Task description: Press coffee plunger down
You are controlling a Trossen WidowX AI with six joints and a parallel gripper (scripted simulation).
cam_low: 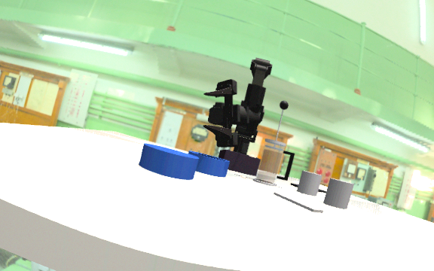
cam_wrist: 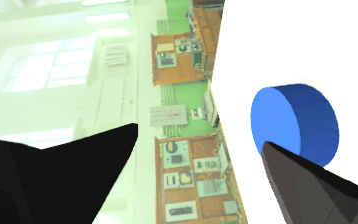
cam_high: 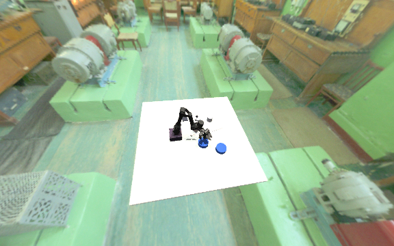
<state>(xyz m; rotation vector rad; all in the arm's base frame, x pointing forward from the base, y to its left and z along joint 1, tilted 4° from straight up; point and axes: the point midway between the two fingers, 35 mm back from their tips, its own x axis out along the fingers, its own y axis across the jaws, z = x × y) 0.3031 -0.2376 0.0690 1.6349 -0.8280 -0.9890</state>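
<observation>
Right now the coffee press is 60 mm behind my gripper tip, 280 mm to the left of it and 30 mm below it.
</observation>
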